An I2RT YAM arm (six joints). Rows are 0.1 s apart.
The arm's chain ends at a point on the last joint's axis. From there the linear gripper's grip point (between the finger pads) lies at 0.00 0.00 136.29 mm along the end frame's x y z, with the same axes.
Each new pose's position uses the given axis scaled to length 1; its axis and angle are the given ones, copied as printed.
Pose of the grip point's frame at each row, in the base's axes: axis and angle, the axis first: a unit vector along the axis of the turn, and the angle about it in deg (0 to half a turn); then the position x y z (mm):
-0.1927 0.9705 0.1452 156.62 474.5 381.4 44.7
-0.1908 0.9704 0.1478 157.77 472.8 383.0 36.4
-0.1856 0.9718 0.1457 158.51 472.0 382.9 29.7
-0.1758 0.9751 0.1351 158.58 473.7 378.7 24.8
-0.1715 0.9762 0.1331 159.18 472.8 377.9 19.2
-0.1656 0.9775 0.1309 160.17 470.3 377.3 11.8
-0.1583 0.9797 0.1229 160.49 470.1 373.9 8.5
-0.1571 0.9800 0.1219 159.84 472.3 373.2 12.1
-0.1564 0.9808 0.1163 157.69 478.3 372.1 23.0
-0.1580 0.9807 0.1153 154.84 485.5 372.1 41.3
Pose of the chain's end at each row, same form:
-0.1927 0.9705 0.1452 156.62 429.3 334.1 164.3
-0.1908 0.9704 0.1478 157.77 430.2 335.5 156.8
-0.1856 0.9718 0.1457 158.51 430.6 336.4 150.9
-0.1758 0.9751 0.1351 158.58 431.4 335.3 146.9
-0.1715 0.9762 0.1331 159.18 431.5 335.3 141.9
-0.1656 0.9775 0.1309 160.17 430.8 335.8 135.5
-0.1583 0.9797 0.1229 160.49 430.7 334.8 133.0
-0.1571 0.9800 0.1219 159.84 431.3 334.3 136.1
-0.1564 0.9808 0.1163 157.69 432.3 334.1 145.5
-0.1580 0.9807 0.1153 154.84 433.4 333.6 161.2

